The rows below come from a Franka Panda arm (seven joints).
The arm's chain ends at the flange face. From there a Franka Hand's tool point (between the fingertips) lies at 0.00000 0.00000 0.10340 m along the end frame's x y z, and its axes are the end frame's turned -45 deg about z.
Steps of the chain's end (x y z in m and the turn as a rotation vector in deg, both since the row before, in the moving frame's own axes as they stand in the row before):
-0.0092 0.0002 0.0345 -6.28 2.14 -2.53
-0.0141 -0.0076 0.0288 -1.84 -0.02 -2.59
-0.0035 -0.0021 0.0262 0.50 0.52 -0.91
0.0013 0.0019 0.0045 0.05 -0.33 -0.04
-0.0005 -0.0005 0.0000 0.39 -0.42 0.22
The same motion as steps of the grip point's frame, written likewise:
-0.0117 0.0045 0.0338 -5.95 -2.93 -2.53
-0.0069 -0.0130 0.0287 -1.29 -1.32 -2.59
0.0003 -0.0039 0.0262 -0.01 0.72 -0.91
-0.0008 0.0018 0.0045 0.27 -0.20 -0.04
0.0000 -0.0017 0.0000 0.57 -0.02 0.22

